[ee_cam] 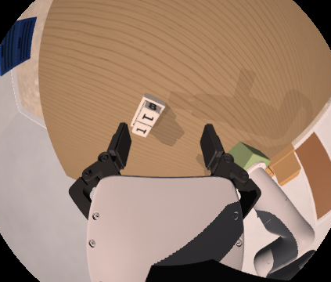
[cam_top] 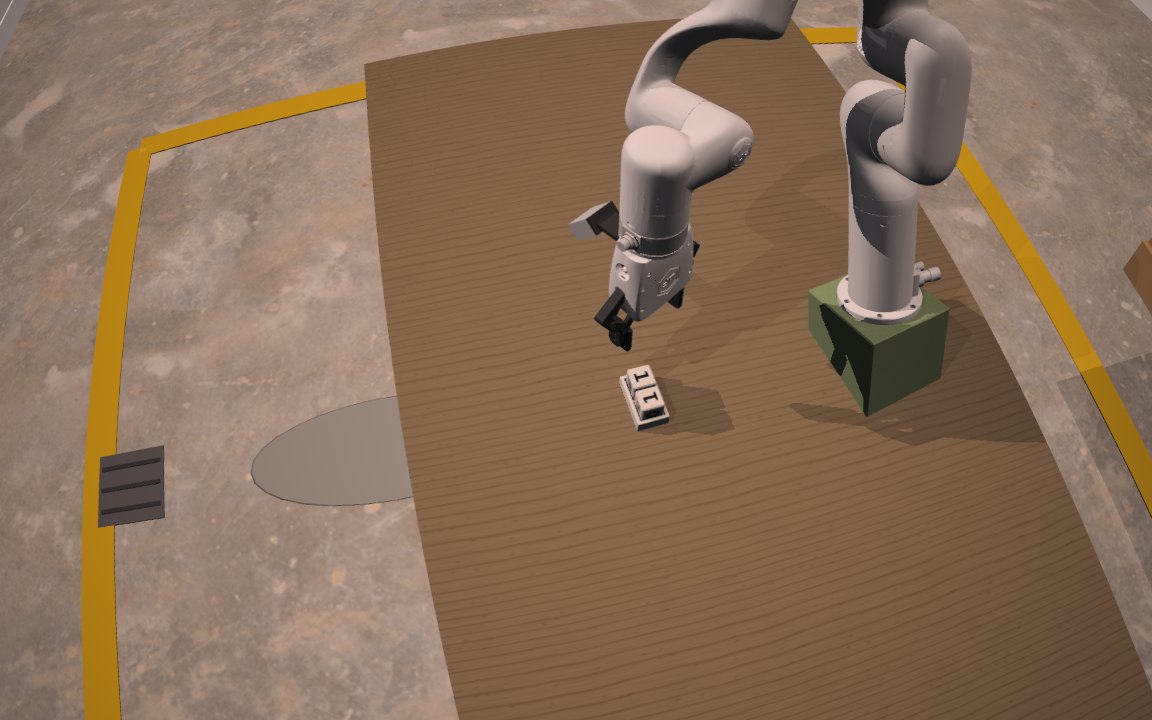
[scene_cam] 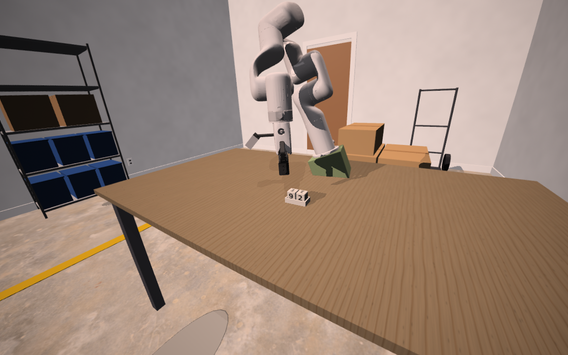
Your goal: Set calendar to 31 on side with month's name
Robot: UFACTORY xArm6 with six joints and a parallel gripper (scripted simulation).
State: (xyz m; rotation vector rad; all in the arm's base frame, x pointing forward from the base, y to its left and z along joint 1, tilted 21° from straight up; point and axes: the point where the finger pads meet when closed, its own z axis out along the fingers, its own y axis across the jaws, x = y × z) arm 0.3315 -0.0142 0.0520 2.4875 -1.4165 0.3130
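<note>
My gripper is now 10 mm short of the cube, 70 mm to the right of it and 90 mm above it. From my hand the other things lie so: tray (10 mm ahead, 50 mm to the left, 100 mm below).
</note>
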